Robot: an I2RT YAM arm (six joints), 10 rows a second.
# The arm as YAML. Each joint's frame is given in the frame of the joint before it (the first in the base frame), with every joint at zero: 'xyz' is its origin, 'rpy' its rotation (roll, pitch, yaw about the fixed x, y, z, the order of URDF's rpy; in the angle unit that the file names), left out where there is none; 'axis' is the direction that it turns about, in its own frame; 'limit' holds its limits. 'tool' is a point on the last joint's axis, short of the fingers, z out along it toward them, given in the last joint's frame.
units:
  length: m
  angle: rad
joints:
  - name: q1
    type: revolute
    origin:
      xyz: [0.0, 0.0, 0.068]
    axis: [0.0, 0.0, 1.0]
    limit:
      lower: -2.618
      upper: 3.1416
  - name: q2
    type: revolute
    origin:
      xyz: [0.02, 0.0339, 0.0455]
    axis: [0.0, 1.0, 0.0]
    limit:
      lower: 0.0
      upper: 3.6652
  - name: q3
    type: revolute
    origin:
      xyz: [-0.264, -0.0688, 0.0]
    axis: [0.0, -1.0, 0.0]
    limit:
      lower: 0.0
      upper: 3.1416
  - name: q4
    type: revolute
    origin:
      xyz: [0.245, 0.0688, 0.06]
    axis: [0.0, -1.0, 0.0]
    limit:
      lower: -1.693
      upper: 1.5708
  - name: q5
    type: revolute
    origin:
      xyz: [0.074, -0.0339, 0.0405]
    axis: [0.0, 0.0, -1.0]
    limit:
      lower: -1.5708
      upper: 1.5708
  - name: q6
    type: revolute
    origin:
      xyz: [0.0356, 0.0, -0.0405]
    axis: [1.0, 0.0, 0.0]
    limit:
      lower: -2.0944
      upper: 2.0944
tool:
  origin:
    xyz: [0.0, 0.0, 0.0]
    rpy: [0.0, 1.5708, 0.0]
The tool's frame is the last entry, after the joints.
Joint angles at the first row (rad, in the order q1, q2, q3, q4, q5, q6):
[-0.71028 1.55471 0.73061 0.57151 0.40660 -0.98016]
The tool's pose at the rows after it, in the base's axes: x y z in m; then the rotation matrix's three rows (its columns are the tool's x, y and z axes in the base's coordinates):
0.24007 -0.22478 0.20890; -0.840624 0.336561 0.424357; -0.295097 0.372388 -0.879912; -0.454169 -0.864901 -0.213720
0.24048 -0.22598 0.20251; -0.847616 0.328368 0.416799; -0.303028 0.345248 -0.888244; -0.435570 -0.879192 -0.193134
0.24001 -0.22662 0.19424; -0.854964 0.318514 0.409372; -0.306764 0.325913 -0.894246; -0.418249 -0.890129 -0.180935
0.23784 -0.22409 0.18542; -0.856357 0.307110 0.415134; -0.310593 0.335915 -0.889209; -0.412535 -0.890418 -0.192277
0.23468 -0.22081 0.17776; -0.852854 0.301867 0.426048; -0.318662 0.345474 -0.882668; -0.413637 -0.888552 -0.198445
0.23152 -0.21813 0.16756; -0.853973 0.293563 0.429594; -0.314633 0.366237 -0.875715; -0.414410 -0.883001 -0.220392
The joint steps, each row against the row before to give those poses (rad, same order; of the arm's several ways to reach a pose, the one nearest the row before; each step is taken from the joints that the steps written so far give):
[0.00004 0.00658 -0.01611 0.04100 -0.00546 -0.01418]
[-0.00081 0.02667 -0.01582 0.06436 0.01145 -0.03021]
[-0.00154 0.02813 -0.01954 0.06048 0.00877 -0.02444]
[0.00077 0.01240 -0.02639 0.02681 -0.00754 -0.00179]
[-0.00004 0.00726 -0.03037 0.03200 -0.01319 0.00153]
[-0.00106 0.01478 -0.02732 0.01857 -0.00926 0.01063]

